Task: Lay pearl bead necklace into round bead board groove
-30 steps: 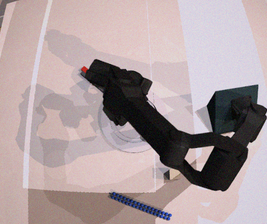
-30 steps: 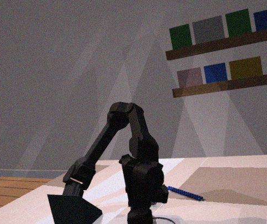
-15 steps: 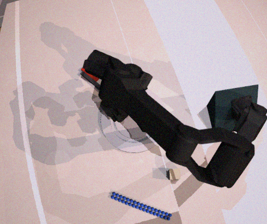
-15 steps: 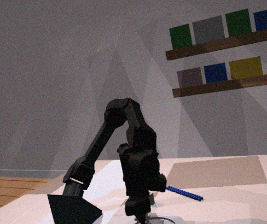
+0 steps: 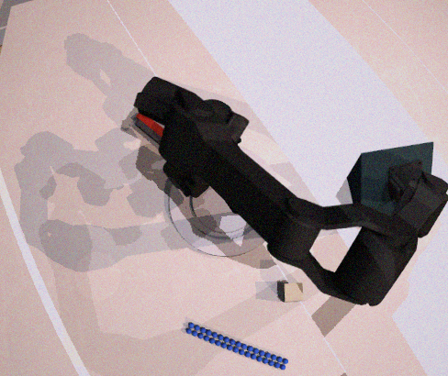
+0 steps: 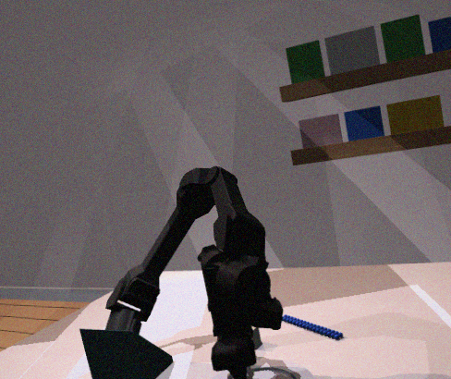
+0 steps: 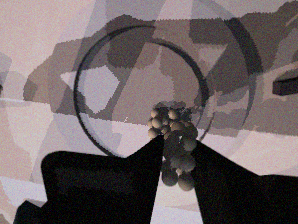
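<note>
Now: the round bead board 4 cm to the left of my gripper tip and 4 cm below it. The rest, counted from my gripper tip: small beige cube (8 cm behind, 22 cm to the left, 3 cm below); then grey block (11 cm ahead, 13 cm to the right, 4 cm below).
</note>
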